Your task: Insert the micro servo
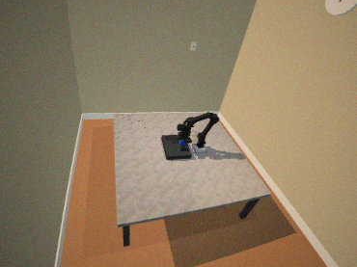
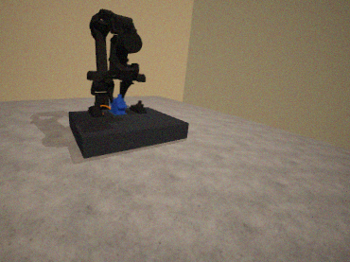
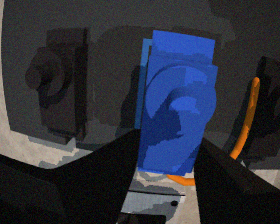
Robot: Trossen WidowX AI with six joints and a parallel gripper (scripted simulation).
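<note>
The dark robot deck is 12 cm ahead of my gripper tip, 5 cm below it and 2 cm to the right of it.
</note>
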